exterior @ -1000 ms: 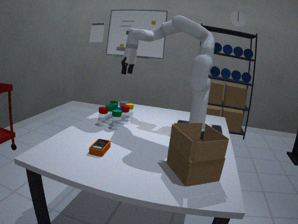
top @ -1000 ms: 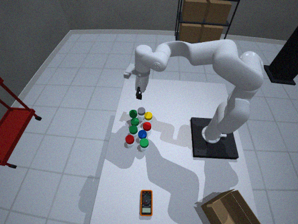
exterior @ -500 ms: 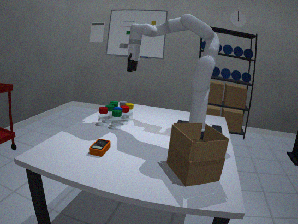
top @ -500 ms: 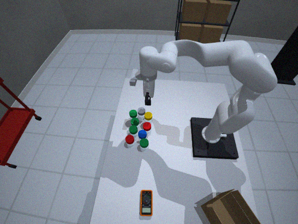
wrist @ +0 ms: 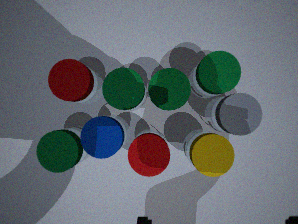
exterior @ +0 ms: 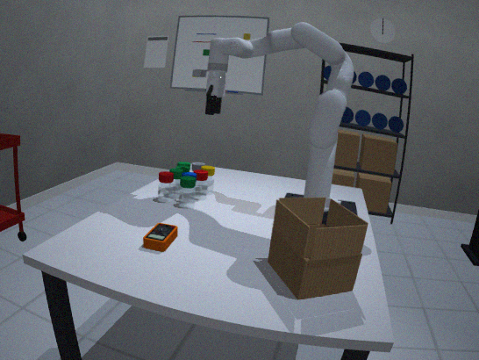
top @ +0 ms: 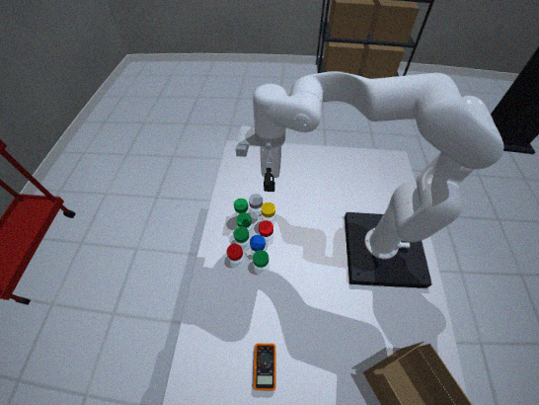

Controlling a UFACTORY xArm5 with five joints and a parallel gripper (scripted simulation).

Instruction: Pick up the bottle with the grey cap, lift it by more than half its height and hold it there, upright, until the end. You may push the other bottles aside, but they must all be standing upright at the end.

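My gripper is now 28 cm above the grey-capped bottle, 8 cm to the left of it and 7 cm short of it. The rest, counted from my hand: blue-capped bottle: 28 cm below, 10 cm to the left, 4 cm ahead; yellow-capped bottle: 28 cm below, 4 cm to the right, 2 cm ahead.
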